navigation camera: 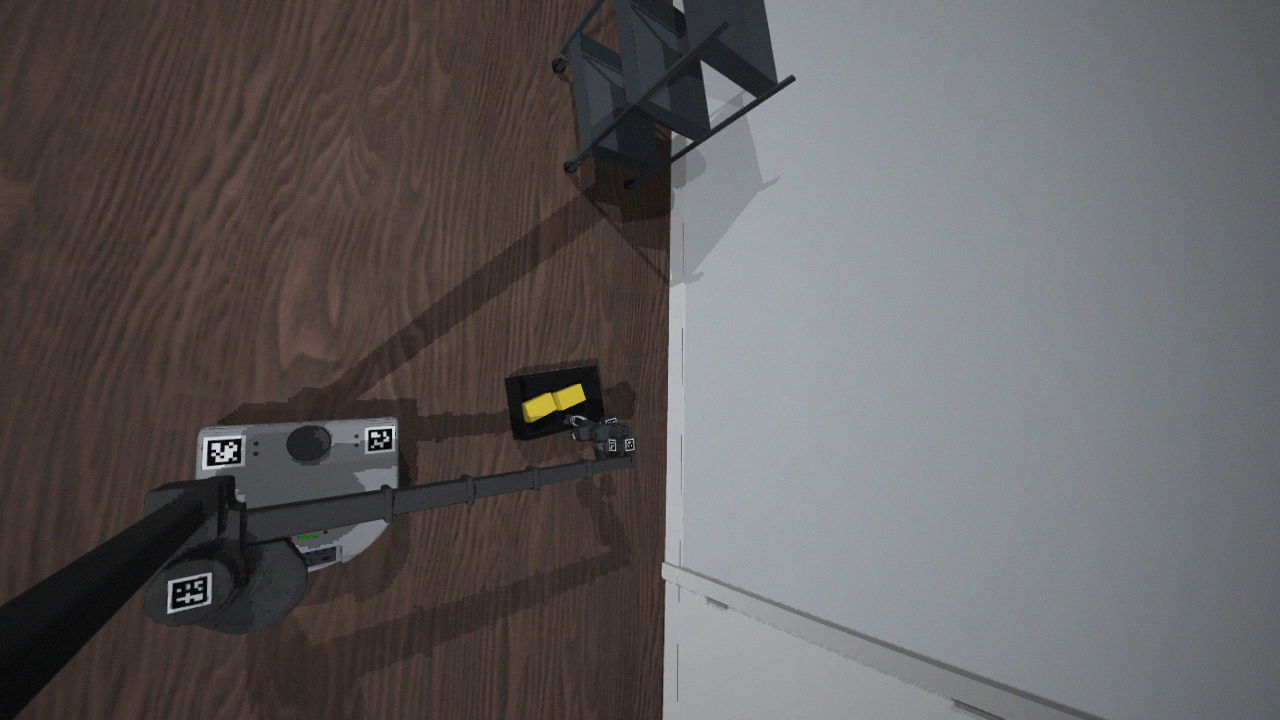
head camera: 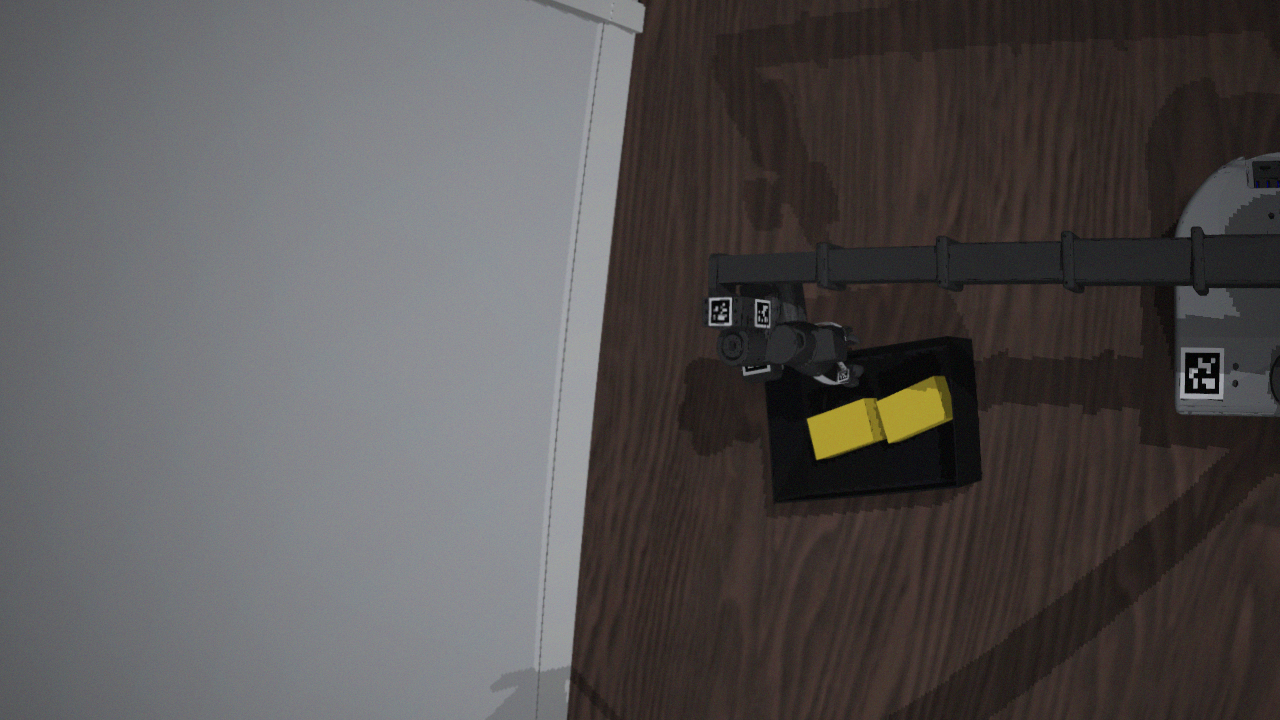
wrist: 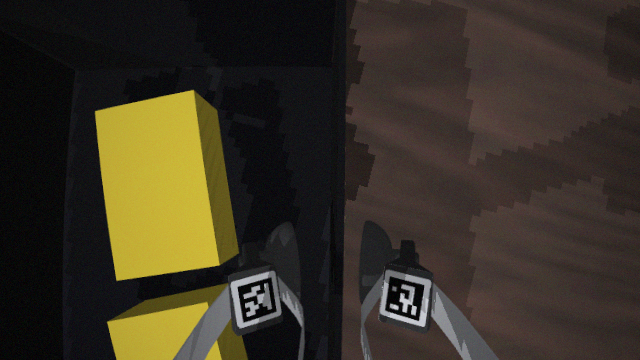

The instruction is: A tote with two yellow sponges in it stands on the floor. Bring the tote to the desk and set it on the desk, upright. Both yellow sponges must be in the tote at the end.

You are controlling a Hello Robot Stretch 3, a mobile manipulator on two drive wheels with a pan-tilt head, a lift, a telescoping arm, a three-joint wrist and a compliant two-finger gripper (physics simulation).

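Where they show: gripper, fingertip midpoint: (navigation camera: 568, 426) (head camera: 852, 357) (wrist: 328, 249); robot's base, origin of the base link: (navigation camera: 309, 441).
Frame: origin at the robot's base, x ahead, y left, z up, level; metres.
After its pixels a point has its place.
The black tote (head camera: 966, 434) @(x 0.085, y -0.502, z 0.057 m) (navigation camera: 514, 410) @(x 0.048, y -0.507, z 0.043 m) (wrist: 339, 150) @(x -0.013, y -0.740, z 0.101 m) stands upright on the floor. Two yellow sponges lie in it: one sponge (head camera: 845, 429) @(x 0.085, y -0.704, z 0.049 m) (navigation camera: 570, 396) @(x 0.086, y -0.708, z 0.049 m) (wrist: 157, 185) @(x 0.083, y -0.714, z 0.049 m) lies nearer the pale wall, the other sponge (head camera: 914, 409) @(x 0.054, y -0.591, z 0.049 m) (navigation camera: 538, 407) @(x 0.054, y -0.586, z 0.048 m) (wrist: 165, 332) @(x 0.066, y -0.633, z 0.049 m) nearer my base. My gripper (head camera: 853, 353) @(x -0.017, y -0.694, z 0.051 m) (navigation camera: 575, 425) @(x -0.017, y -0.694, z 0.051 m) (wrist: 328, 249) @(x -0.017, y -0.694, z 0.051 m) is open at one long side of the tote. In the wrist view its fingers are on either side of that wall, one over the inside and one over the floor, with gaps to the wall. I cannot make out the desk for certain.
My base (head camera: 1226, 313) @(x -0.072, y -0.097, z 0.160 m) (navigation camera: 268, 465) @(x -0.035, y 0.065, z 0.160 m) stands on the wooden floor, with the arm (head camera: 1002, 261) @(x -0.103, y -0.331, z 0.408 m) (navigation camera: 501, 483) @(x -0.100, y -0.320, z 0.408 m) stretched past the tote. A pale wall (head camera: 268, 358) @(x 0.004, y -1.237, z 0.669 m) (navigation camera: 939, 313) @(x 0.245, y -1.262, z 1.010 m) stands beyond the tote. A dark shelf cart (navigation camera: 738, 40) @(x 1.153, y -0.977, z 0.663 m) stands against it. A pale ledge (navigation camera: 805, 625) @(x -0.634, y -1.138, z 0.619 m) shows at lower right.
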